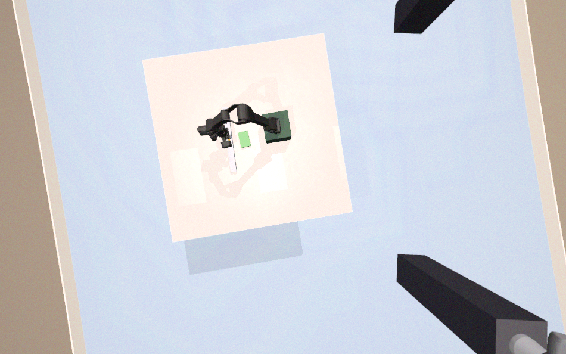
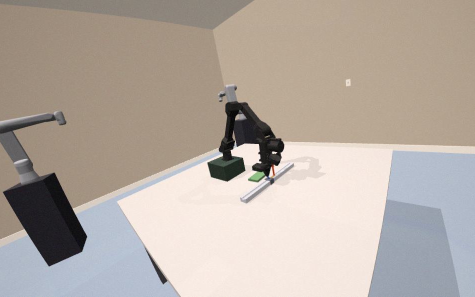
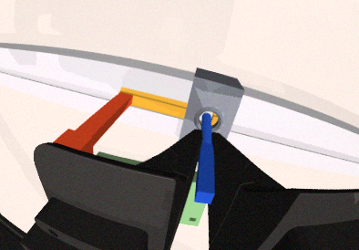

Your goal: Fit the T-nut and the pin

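My gripper tip is now right at the blue pin. The rest, counted from my gripper tip: brass T-nut: 2 cm to the left, 1 cm above; aluminum rail: 1 cm ahead, 1 cm to the left, 2 cm below; green tray: 11 cm behind, 2 cm to the right, 3 cm below.
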